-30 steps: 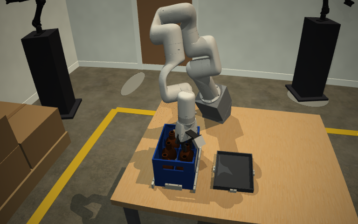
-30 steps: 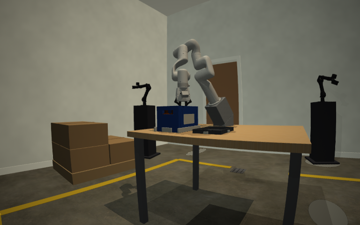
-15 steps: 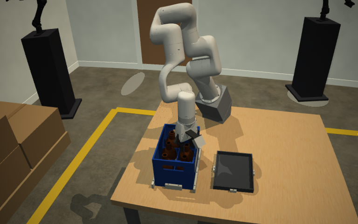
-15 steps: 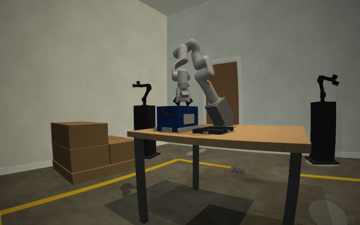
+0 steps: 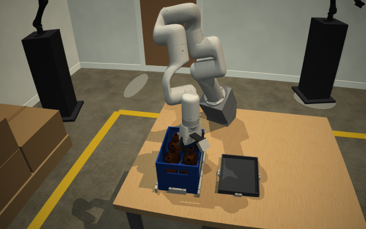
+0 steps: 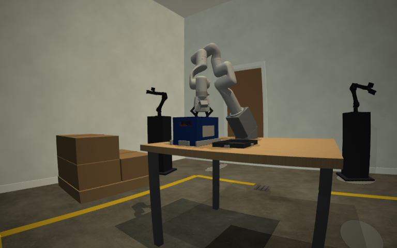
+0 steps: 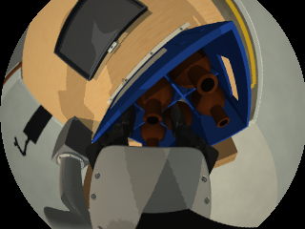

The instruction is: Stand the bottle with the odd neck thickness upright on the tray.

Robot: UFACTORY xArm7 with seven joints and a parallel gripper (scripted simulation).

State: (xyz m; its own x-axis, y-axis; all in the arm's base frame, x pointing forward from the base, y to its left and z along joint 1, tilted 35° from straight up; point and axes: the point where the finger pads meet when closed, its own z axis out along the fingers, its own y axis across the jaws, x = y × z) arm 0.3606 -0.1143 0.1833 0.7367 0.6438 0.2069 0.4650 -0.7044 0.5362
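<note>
Now: hand 70 mm above the blue crate, 40 mm to the left of it and 10 mm past it. Also, from my hand: brown bottle: 110 mm behind, 70 mm to the right, 70 mm below; then glass bottle: 90 mm to the right, 70 mm below, 20 mm behind; then dark tray: 230 mm to the left, 150 mm below, 40 mm ahead.
</note>
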